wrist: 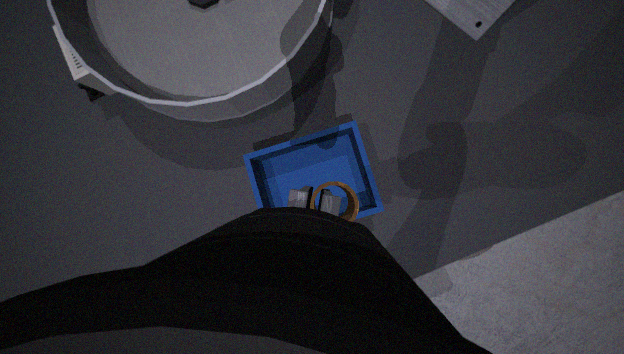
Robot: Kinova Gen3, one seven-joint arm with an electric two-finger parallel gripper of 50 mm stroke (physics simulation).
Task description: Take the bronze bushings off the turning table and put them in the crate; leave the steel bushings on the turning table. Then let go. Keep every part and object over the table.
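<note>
My gripper (pixel 315 199) is shut on the wall of a bronze bushing (pixel 353 206), with one finger inside the ring and the other outside it. The bushing is upright, its round opening facing the camera. Gripper and bushing hang over the near part of the blue crate (pixel 311 170); the height above its floor is hard to tell. The dark gripper body hides the crate's near edge. No bushing shows in the visible part of the crate floor. The turning table (pixel 200 60), a round grey dish with a raised rim, is at the top left, partly out of view. No steel bushings show.
A grey metal plate (pixel 470 15) with a dark hole is at the top right. A light box (pixel 75 62) is fixed at the turning table's left side. The table's edge runs diagonally at the lower right, with pale floor (pixel 550 280) beyond it. Shadows cross the table.
</note>
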